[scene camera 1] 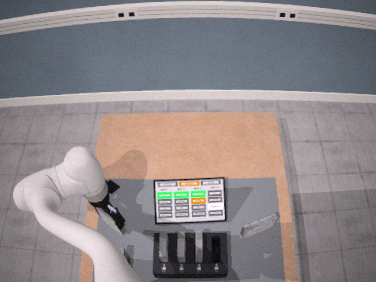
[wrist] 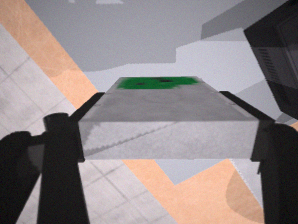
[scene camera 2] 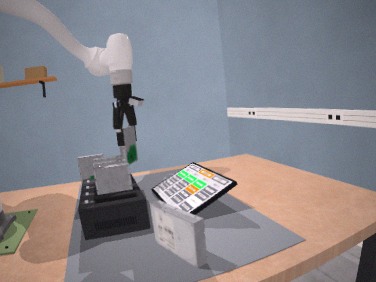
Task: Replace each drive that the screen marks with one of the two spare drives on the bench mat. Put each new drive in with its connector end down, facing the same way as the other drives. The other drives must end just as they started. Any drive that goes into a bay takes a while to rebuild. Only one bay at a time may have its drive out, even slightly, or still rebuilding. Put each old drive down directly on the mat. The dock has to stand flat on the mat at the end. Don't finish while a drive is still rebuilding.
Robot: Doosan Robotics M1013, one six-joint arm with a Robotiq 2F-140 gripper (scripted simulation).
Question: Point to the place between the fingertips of the gripper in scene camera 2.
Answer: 127,143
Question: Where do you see a grey mat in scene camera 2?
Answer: At 236,235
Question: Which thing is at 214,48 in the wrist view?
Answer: A grey mat.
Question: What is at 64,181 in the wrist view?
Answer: The gripper.
